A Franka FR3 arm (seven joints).
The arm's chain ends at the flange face. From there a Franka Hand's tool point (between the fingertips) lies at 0.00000 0.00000 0.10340 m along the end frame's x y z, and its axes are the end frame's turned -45 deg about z.
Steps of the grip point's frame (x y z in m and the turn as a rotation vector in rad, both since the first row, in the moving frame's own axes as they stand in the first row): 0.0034, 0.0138, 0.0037, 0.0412, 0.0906, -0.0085; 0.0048, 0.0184, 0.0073, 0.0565, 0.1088, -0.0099; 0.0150, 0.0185, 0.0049, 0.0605, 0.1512, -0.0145; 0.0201, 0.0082, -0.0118, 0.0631, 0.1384, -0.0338
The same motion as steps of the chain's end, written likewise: 0.0086, 0.0170, 0.0042, 0.0932, 0.0349, -0.0085; 0.0127, 0.0217, 0.0081, 0.1169, 0.0370, -0.0099; 0.0172, 0.0179, 0.0063, 0.1497, 0.0641, -0.0145; 0.0148, 0.0064, -0.0106, 0.1425, 0.0532, -0.0338
